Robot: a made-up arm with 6 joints. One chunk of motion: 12 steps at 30 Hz.
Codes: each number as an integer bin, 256 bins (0 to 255) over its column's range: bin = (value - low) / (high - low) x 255, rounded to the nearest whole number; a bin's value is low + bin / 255 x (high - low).
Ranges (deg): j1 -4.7..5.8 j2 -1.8..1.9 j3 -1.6..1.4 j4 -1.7..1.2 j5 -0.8..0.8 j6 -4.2..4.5
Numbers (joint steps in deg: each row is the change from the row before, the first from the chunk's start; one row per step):
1: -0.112 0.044 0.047 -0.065 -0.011 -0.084
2: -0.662 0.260 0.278 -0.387 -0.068 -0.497
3: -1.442 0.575 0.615 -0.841 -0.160 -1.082
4: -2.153 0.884 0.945 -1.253 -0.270 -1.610
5: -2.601 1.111 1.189 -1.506 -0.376 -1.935
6: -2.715 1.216 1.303 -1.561 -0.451 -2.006
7: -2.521 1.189 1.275 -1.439 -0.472 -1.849
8: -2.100 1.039 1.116 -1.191 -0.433 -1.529
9: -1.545 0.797 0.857 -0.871 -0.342 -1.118
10: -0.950 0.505 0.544 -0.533 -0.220 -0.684
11: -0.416 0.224 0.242 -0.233 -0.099 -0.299
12: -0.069 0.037 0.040 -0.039 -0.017 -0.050
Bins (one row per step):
1: 111 127 140 144 126 121
2: 98 142 160 115 117 109
3: 79 164 188 76 102 91
4: 62 185 216 39 84 76
5: 51 201 237 17 68 66
6: 48 208 247 12 56 64
7: 53 206 244 23 52 69
8: 63 196 231 45 58 78
9: 77 179 209 73 73 90
10: 91 159 182 103 92 103
11: 104 139 157 129 112 114
12: 112 127 139 146 125 122

